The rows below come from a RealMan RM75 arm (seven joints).
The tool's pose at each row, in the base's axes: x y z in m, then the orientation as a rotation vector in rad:
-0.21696 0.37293 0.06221 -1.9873 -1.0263 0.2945
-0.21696 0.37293 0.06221 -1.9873 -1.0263 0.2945
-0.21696 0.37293 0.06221 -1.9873 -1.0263 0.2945
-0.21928 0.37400 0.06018 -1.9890 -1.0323 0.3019
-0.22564 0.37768 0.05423 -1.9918 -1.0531 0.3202
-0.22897 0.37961 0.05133 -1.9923 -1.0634 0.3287
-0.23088 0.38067 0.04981 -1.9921 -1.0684 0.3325
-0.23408 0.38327 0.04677 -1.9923 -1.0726 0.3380
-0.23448 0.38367 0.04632 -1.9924 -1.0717 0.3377
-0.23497 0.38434 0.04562 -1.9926 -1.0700 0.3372
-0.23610 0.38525 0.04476 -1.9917 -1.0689 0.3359
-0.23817 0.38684 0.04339 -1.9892 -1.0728 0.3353
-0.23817 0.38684 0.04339 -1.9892 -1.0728 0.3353
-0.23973 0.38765 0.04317 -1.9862 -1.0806 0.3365
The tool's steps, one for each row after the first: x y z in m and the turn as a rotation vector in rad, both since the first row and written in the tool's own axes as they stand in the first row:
0.00000 0.00000 0.00000 0.0000 0.0000 0.0000
0.00000 0.00000 0.00000 0.0000 0.0000 0.0000
-0.00100 -0.00002 0.00311 -0.0017 -0.0082 -0.0003
-0.00323 0.00001 0.01229 -0.0071 -0.0310 -0.0051
-0.00436 -0.00014 0.01698 -0.0092 -0.0417 -0.0080
-0.00502 -0.00032 0.01955 -0.0099 -0.0467 -0.0097
-0.00559 -0.00049 0.02464 -0.0103 -0.0524 -0.0101
-0.00561 -0.00048 0.02536 -0.0101 -0.0518 -0.0097
-0.00553 -0.00040 0.02644 -0.0098 -0.0507 -0.0087
-0.00570 -0.00063 0.02810 -0.0089 -0.0491 -0.0089
-0.00604 -0.00117 0.03098 -0.0084 -0.0502 -0.0125
-0.00604 -0.00117 0.03098 -0.0084 -0.0502 -0.0125
-0.00645 -0.00211 0.03243 -0.0084 -0.0543 -0.0179

